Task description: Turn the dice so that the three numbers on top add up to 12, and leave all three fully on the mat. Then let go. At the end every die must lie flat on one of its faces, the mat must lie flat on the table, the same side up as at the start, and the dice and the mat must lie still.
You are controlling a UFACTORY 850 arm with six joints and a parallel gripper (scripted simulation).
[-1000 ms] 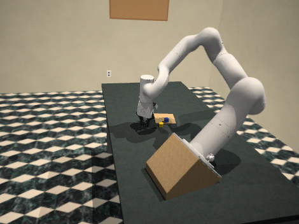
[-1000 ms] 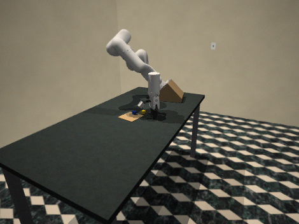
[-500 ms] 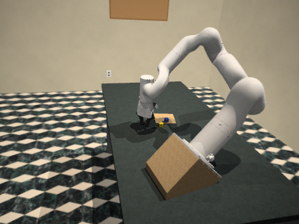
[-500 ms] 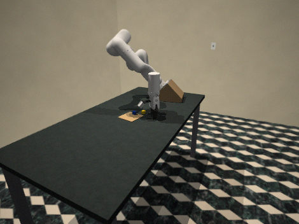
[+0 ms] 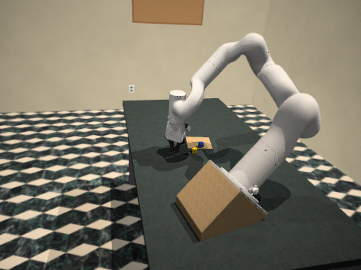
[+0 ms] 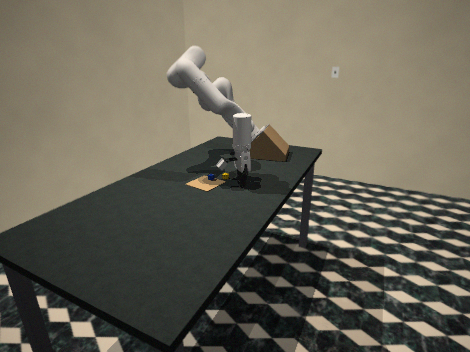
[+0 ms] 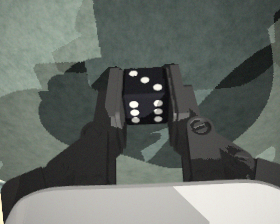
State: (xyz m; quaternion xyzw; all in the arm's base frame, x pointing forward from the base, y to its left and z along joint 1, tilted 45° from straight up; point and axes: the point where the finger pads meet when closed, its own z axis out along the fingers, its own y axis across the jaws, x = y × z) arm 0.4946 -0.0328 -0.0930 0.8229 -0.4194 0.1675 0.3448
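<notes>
The tan mat is 4 cm ahead of my hand, 17 cm to the right of it and 2 cm below it. From my hand the other things lie so: blue die 1 cm behind, 16 cm to the right, 1 cm below; black die 1 cm below; yellow die 5 cm behind, 10 cm to the right, 1 cm below.
</notes>
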